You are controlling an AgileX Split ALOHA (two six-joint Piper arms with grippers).
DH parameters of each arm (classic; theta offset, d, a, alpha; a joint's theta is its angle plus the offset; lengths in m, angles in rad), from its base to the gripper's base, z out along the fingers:
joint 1: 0 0.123 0 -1.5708
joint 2: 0.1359 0 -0.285 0
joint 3: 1.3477 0 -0.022 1.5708
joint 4: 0 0.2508 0 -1.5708
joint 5: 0 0 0.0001 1.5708
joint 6: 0 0.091 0 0
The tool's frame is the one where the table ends.
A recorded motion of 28 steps. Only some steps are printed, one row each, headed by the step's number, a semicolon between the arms.
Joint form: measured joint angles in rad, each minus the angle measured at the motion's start. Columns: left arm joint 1, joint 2, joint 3, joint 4, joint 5, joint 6; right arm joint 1, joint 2, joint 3, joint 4, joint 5, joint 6.
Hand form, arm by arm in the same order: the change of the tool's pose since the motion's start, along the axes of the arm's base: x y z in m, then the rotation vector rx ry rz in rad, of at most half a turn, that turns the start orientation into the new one. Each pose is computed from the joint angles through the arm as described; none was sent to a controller.
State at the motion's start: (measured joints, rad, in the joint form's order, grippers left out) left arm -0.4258 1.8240 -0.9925 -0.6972 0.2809 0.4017; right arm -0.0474 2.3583 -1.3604 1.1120 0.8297 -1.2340
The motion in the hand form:
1: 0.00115 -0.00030 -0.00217 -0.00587 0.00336 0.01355; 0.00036 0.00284 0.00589 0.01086 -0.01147 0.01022
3: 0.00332 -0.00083 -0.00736 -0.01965 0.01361 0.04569; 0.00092 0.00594 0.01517 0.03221 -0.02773 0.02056
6: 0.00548 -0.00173 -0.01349 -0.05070 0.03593 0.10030; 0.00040 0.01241 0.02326 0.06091 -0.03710 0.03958
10: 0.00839 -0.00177 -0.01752 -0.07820 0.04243 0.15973; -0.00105 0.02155 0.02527 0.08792 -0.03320 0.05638
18: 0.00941 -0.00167 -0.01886 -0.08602 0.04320 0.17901; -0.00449 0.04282 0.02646 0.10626 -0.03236 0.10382
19: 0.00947 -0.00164 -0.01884 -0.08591 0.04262 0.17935; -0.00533 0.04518 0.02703 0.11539 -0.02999 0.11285
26: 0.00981 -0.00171 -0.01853 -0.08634 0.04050 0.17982; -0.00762 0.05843 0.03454 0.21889 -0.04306 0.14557
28: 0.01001 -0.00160 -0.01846 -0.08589 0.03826 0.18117; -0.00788 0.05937 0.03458 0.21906 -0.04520 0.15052
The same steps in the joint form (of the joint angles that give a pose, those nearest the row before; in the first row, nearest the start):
1: 0.0000 0.0079 -0.0009 -0.0142 -0.0083 0.0001; 0.0049 -0.0127 0.0000 0.0064 0.0117 -0.0052
3: 0.0000 0.0254 -0.0016 -0.0485 -0.0259 0.0000; 0.0087 -0.0319 0.0000 0.0200 0.0326 -0.0126
6: 0.0000 0.0457 -0.0016 -0.1145 -0.0440 0.0010; 0.0196 -0.0473 0.0000 0.0365 0.0604 -0.0193
10: 0.0000 0.0607 -0.0016 -0.1762 -0.0740 0.0010; 0.0377 -0.0487 0.0011 0.0571 0.0803 -0.0240
18: 0.0000 0.0657 -0.0016 -0.1968 -0.0850 0.0027; 0.0868 -0.0487 0.0012 0.0740 0.0914 -0.0312
19: 0.0000 0.0657 -0.0017 -0.1968 -0.0856 0.0027; 0.0911 -0.0487 0.0011 0.0775 0.1015 -0.0336
26: 0.0000 0.0657 -0.0028 -0.1976 -0.0869 0.0036; 0.1092 -0.0487 0.0012 0.1620 0.1800 -0.0859
28: 0.0000 0.0657 -0.0028 -0.1976 -0.0896 0.0035; 0.1114 -0.0487 0.0011 0.1621 0.1809 -0.0895

